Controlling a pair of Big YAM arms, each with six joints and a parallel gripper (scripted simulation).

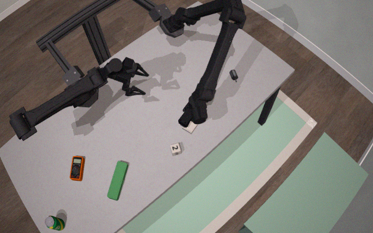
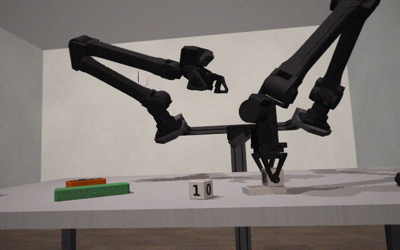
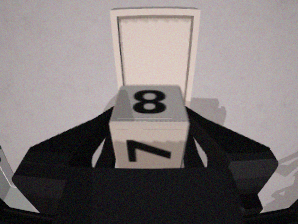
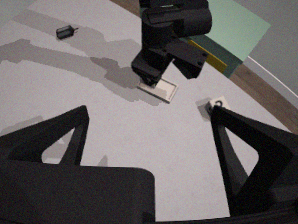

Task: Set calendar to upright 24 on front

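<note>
Now: the calendar tray 3 cm below my left hand and 2 cm to the right of it. Also, from my left hand: green box (50 cm to the right, 4 cm behind, 3 cm below); then dark object (36 cm to the left, 3 cm behind, 2 cm below).
</note>
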